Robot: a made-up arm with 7 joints.
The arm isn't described. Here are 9 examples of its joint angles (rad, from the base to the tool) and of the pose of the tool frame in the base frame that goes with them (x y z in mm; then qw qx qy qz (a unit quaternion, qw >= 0)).
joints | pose
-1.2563 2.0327 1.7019 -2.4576 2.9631 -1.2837 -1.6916 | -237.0 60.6 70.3 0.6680 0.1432 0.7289 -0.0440
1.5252 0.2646 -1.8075 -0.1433 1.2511 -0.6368 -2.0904 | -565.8 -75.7 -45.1 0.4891 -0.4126 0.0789 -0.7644
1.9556 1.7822 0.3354 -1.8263 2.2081 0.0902 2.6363 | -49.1 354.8 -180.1 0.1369 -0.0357 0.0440 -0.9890
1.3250 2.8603 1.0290 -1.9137 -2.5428 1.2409 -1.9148 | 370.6 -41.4 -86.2 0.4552 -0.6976 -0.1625 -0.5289
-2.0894 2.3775 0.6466 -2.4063 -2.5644 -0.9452 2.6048 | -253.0 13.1 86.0 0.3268 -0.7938 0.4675 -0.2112
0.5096 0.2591 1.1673 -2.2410 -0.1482 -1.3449 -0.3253 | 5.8 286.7 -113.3 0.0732 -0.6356 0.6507 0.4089
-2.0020 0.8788 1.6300 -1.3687 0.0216 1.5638 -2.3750 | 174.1 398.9 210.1 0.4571 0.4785 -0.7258 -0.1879
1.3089 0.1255 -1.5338 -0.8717 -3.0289 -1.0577 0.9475 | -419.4 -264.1 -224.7 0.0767 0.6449 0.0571 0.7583
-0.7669 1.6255 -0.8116 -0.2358 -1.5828 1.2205 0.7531 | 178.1 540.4 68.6 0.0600 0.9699 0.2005 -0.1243
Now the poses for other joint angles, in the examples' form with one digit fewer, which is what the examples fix.
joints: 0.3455 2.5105 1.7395 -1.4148 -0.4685 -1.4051 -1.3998
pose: 106 -13 464 0.868 -0.453 -0.080 0.190
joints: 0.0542 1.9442 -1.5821 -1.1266 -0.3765 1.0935 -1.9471
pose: -17 510 -84 0.306 0.150 -0.782 0.521
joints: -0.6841 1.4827 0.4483 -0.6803 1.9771 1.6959 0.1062
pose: 222 488 159 0.762 -0.473 -0.404 0.181
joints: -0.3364 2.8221 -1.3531 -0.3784 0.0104 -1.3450 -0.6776
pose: -104 277 489 0.319 0.449 0.359 -0.754
